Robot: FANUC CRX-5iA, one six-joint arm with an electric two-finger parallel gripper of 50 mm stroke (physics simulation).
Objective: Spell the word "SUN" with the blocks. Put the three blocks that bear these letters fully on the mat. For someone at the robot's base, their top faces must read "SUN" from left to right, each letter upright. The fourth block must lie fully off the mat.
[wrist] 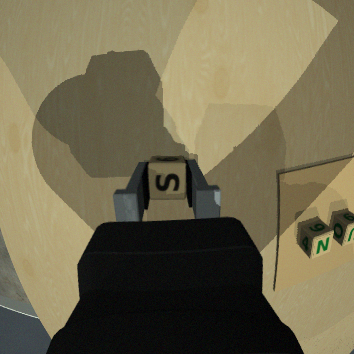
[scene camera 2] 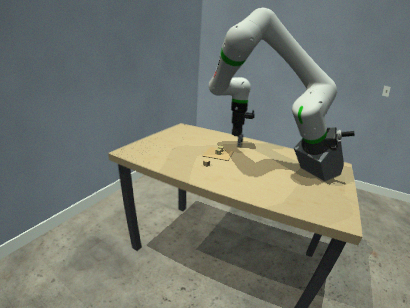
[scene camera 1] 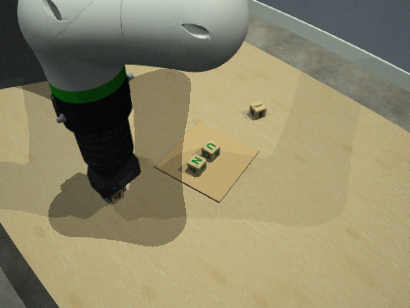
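My gripper (scene camera 1: 117, 195) (scene camera 2: 240, 143) (wrist: 166, 174) is shut on the block S (wrist: 167, 182), low over the table beside the mat. The S faces up, turned sideways in the wrist view. The mat (scene camera 1: 230, 175) (scene camera 2: 225, 157) (wrist: 292, 270) bears two blocks with green letters, close together. The block N (scene camera 1: 197, 165) (wrist: 317, 241) is on the side nearer the gripper. The block U (scene camera 1: 211, 150) (wrist: 346, 229) is beyond it, to its left as seen from the robot's base. The fourth block (scene camera 1: 258, 110) (scene camera 2: 206, 163) lies off the mat; its top letter is unclear.
The table (scene camera 1: 280, 250) (scene camera 2: 155, 150) carries the robot's base (scene camera 2: 320, 157) at its right end in scene view 2. The N and U blocks stand close to one another on the mat. The arm's shadow covers the table around the gripper and part of the mat.
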